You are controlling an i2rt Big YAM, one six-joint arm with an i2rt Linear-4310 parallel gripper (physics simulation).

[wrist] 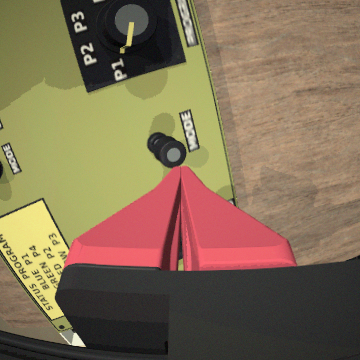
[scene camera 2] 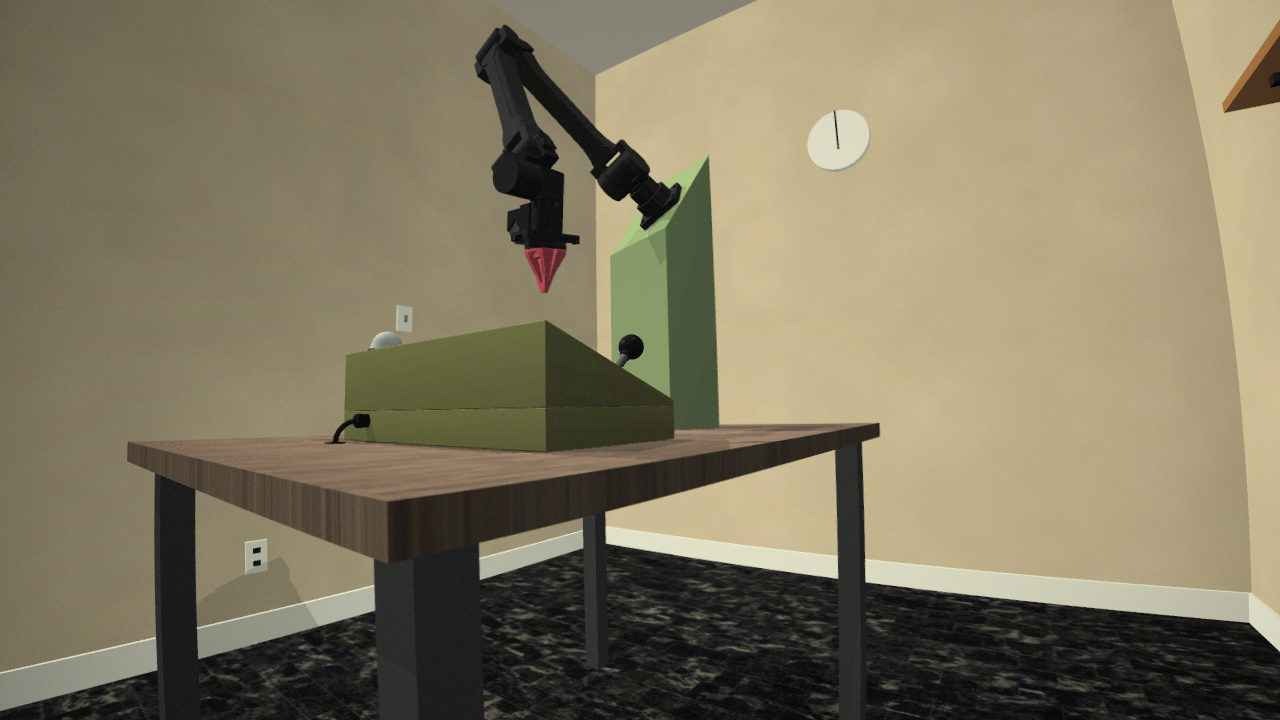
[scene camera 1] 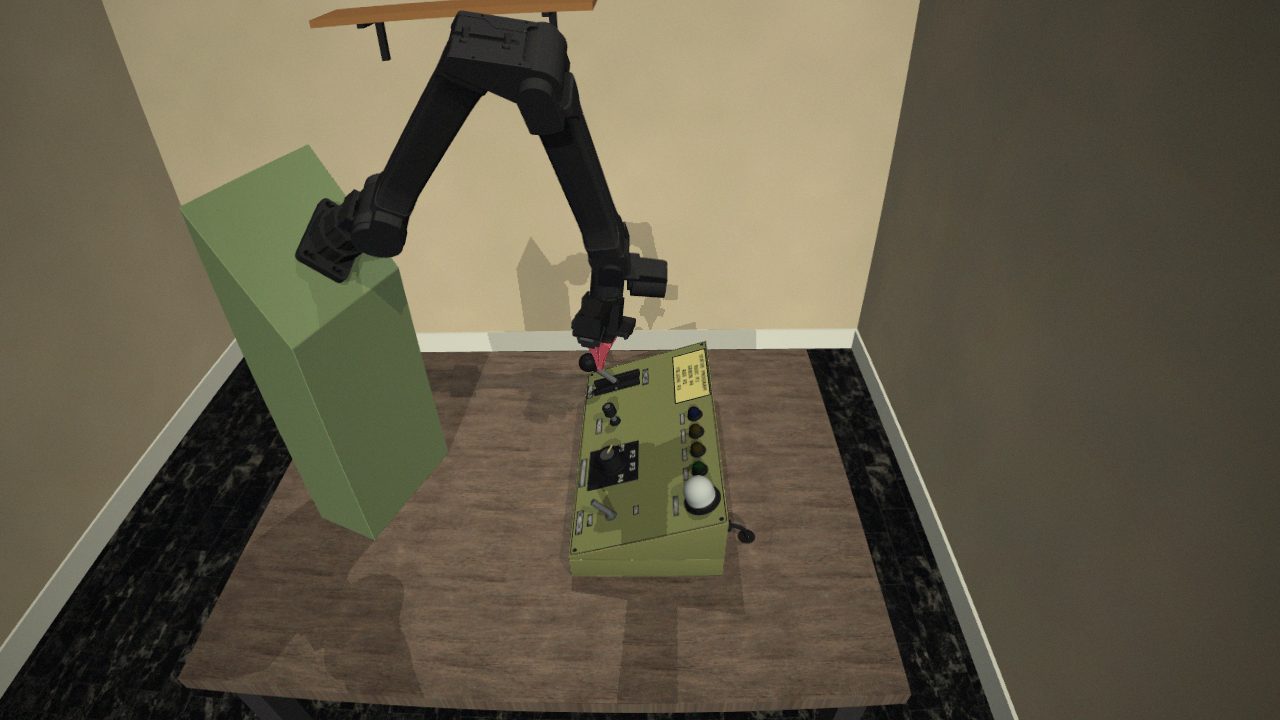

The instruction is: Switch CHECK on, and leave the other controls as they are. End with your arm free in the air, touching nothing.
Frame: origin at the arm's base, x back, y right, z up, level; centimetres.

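Seen in the pictures: gripper, fingertip midpoint: [wrist: 180, 178] [scene camera 2: 544, 292] [scene camera 1: 600, 369]; arm's base, origin of the base link: [scene camera 2: 663, 208] [scene camera 1: 330, 242].
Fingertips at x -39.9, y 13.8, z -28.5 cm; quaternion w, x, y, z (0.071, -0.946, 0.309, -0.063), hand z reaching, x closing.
Observation:
Offsets run from my fingertips to a thing's top centre. "spot": to the spot under its first point.
The olive control panel [scene camera 1: 657, 537] [scene camera 2: 447, 385] [wrist: 100, 125] stands on the table. My gripper [scene camera 1: 598, 368] [scene camera 2: 544, 291] [wrist: 180, 178] is shut and empty, its red tips pointing down in the air above the panel. In the wrist view the tips appear beside the black MODE switch {dz -11.8, dx -2.8, dy -2.7 cm} [wrist: 170, 150] [scene camera 1: 610, 411]. The PROGRAM knob {dz -12.6, dx +1.8, dy +8.4 cm} [wrist: 131, 22] [scene camera 1: 611, 459] points at P1. A grey toggle lever {dz -12.3, dx +7.3, dy +19.1 cm} [scene camera 1: 603, 509] sits at the panel's near end, its labels too small to read. No readable CHECK label shows, so I cannot tell which control it is.
A lever with a black ball {dz -8.4, dx -2.3, dy -15.9 cm} [scene camera 1: 587, 362] [scene camera 2: 631, 346] sticks up at the panel's far end, close to the gripper. A white dome {spot: dz -7.1, dx -6.7, dy +28.0 cm} [scene camera 1: 699, 492] [scene camera 2: 385, 340] and several small lamps line the right side. A green pedestal [scene camera 1: 358, 385] [scene camera 2: 689, 322] carries the arm.

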